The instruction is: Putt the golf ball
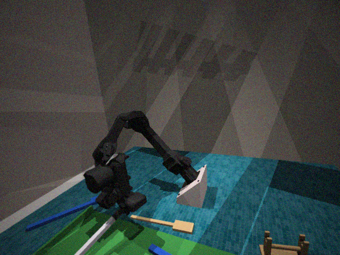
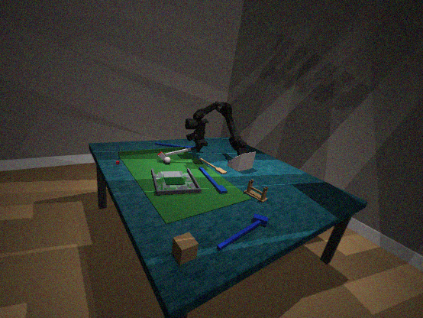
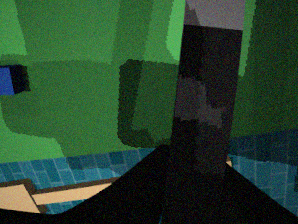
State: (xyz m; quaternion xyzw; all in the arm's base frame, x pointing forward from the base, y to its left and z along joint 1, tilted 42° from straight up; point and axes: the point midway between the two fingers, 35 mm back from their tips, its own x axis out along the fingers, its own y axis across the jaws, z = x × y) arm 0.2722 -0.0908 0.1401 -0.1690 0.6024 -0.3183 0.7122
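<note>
The red putter lies 12 cm ahead of my gripper tip and 3 cm to the right of it. The rest, counted from my gripper tip: wooden cube (68 cm to the left, 44 cm ahead, 4 cm below); wooden rack (49 cm to the left, 8 cm behind, 4 cm below); white golf ball (21 cm ahead, 5 cm below, 2 cm to the right).
</note>
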